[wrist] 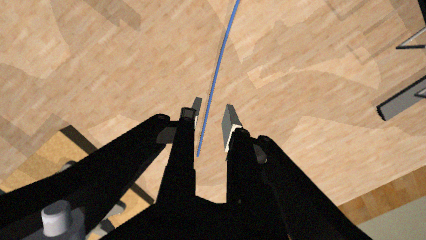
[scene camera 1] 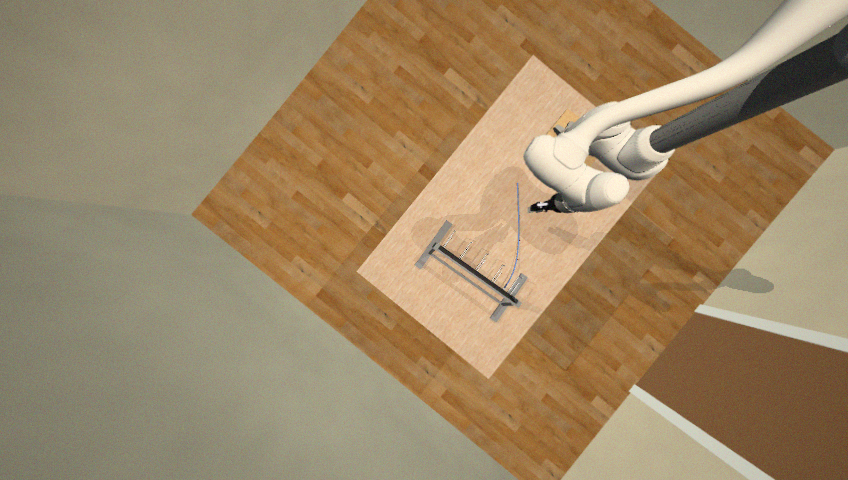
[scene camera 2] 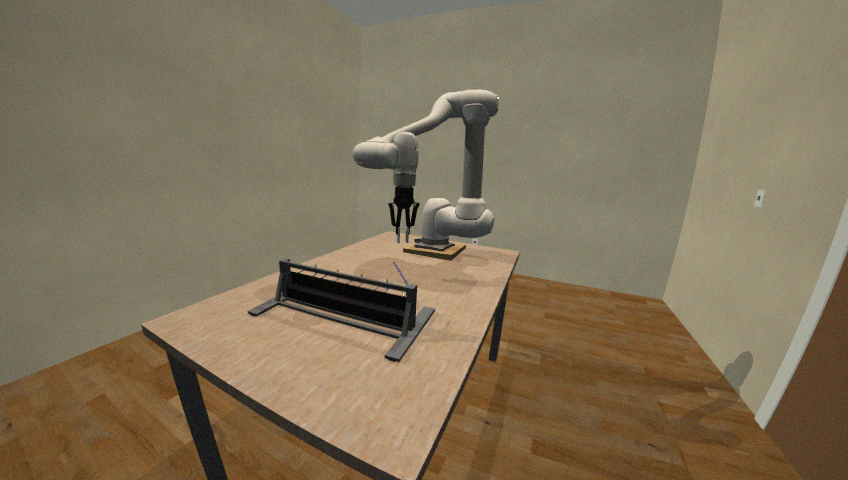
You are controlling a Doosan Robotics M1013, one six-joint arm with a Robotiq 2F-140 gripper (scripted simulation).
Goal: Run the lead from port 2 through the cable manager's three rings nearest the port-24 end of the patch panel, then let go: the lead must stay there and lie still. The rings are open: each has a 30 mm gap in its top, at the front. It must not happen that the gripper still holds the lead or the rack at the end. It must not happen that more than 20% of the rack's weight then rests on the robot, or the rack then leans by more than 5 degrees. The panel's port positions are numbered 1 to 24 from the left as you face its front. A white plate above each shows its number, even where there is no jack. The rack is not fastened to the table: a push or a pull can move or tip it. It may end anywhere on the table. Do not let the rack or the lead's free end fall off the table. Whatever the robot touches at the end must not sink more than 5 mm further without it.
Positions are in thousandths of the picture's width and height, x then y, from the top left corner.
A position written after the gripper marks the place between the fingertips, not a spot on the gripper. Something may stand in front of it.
In view: the gripper (scene camera 2: 475,505) and a rack (scene camera 2: 453,645).
The rack shows as well in scene camera 1 (scene camera 1: 598,620). The gripper also shows in the wrist view (wrist: 499,465).
